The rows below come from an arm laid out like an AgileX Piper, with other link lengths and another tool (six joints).
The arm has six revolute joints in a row. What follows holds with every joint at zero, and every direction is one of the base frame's. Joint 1 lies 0.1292 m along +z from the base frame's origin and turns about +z. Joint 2 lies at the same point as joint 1 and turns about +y. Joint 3 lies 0.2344 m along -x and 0.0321 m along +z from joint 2 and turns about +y. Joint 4 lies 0.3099 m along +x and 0.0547 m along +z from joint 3 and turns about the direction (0.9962, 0, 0.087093). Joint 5 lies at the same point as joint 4 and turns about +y. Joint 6 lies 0.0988 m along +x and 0.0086 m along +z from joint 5 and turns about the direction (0.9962, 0, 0.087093). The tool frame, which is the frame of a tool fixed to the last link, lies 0.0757 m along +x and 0.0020 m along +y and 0.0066 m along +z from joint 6; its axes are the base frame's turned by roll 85.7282, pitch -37.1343 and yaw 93.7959 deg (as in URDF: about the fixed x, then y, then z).
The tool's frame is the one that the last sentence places.
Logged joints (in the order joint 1, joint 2, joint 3, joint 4, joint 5, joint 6), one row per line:
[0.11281 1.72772 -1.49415 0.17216 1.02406 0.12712]
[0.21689 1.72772 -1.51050 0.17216 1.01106 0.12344]
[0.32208 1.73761 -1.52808 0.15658 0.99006 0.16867]
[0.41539 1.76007 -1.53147 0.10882 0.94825 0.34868]
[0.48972 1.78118 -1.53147 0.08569 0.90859 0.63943]
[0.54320 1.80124 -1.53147 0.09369 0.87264 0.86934]
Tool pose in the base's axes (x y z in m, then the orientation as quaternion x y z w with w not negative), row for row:
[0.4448 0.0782 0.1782 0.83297 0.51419 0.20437 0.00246]
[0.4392 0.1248 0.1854 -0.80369 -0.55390 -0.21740 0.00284]
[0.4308 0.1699 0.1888 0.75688 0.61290 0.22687 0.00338]
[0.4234 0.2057 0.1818 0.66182 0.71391 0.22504 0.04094]
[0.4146 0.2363 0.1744 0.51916 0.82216 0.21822 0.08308]
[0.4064 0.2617 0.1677 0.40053 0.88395 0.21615 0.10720]
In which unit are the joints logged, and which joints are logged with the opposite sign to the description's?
The joints are logged in radians. Opposite sign: joint 6.
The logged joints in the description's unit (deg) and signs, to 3 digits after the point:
[6.464 98.991 -85.608 9.864 58.674 -7.283]
[12.427 98.991 -86.545 9.864 57.929 -7.073]
[18.454 99.558 -87.553 8.971 56.726 -9.664]
[23.800 100.845 -87.747 6.235 54.331 -19.978]
[28.059 102.054 -87.747 4.910 52.058 -36.637]
[31.123 103.203 -87.747 5.368 49.999 -49.810]

